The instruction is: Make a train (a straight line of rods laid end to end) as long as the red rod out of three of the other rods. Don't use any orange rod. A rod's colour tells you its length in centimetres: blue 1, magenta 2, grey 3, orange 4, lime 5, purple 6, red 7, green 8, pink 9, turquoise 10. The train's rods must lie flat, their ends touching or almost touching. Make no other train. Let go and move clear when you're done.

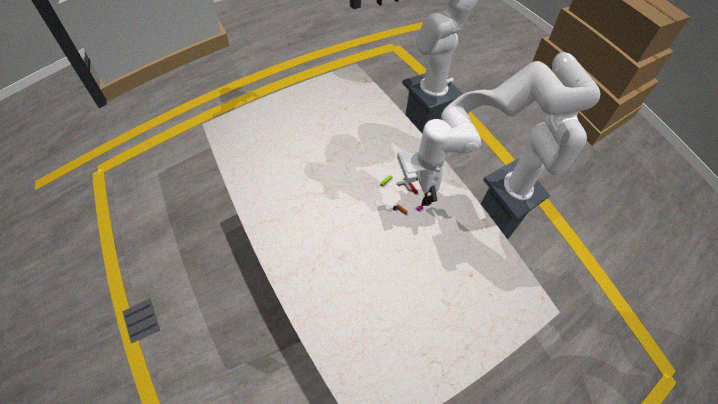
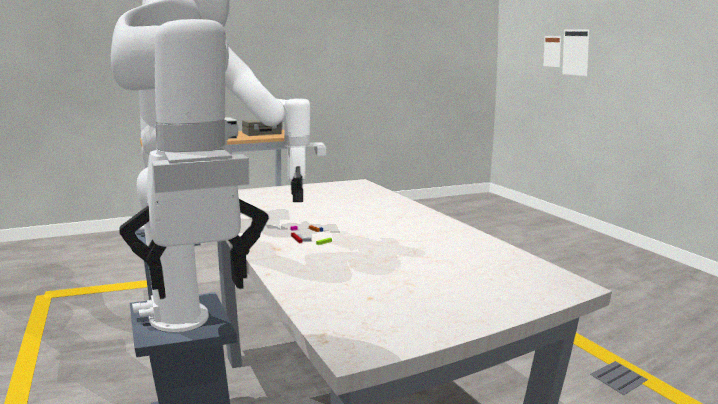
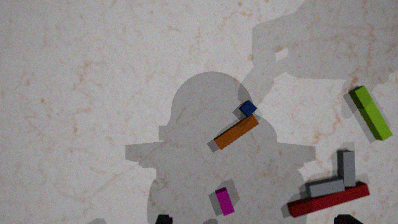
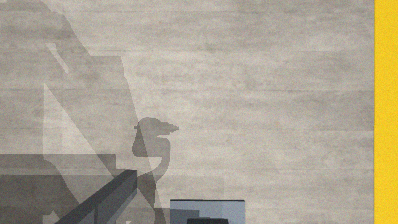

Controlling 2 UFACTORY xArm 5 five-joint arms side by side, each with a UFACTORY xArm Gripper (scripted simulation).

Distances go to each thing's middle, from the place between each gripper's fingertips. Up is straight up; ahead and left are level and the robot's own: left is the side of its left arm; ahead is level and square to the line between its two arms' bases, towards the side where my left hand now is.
I see the red rod [image 3: 361, 189] 100 mm below my left hand [image 2: 297, 198], 80 mm to the right of it and 30 mm behind it. Also, from my left hand: lime rod [image 3: 362, 99] 140 mm to the right, 100 mm below, 40 mm ahead.
My right gripper [image 2: 200, 289] is now 74 cm to the right of the lime rod, 42 cm short of it and 24 cm above it. Round my right hand: red rod (80 cm to the left, 36 cm ahead, 24 cm below).
